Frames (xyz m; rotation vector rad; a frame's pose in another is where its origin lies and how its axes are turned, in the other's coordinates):
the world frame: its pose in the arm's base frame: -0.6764 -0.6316 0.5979 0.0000 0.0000 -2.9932
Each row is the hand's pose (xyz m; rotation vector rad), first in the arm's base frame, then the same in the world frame.
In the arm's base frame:
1: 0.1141 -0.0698 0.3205 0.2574 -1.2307 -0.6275
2: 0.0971 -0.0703 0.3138 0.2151 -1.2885 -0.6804
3: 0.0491 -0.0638 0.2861 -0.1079 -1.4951 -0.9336
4: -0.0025 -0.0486 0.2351 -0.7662 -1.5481 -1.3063
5: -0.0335 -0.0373 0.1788 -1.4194 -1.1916 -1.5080
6: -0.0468 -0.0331 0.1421 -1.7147 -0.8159 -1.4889
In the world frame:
1: -0.8649 -0.4388 -0.2774 1.4887 0.1976 1.9212
2: -0.8480 -0.4408 -0.2841 1.5261 0.1396 1.8415
3: -0.8015 -0.4543 -0.3118 1.6011 -0.2358 1.4876
4: -0.7527 -0.4770 -0.3628 1.4259 -0.8427 1.0064
5: -0.7237 -0.4927 -0.4191 0.9724 -1.3501 0.7445
6: -0.7112 -0.4988 -0.4558 0.6160 -1.5884 0.7242

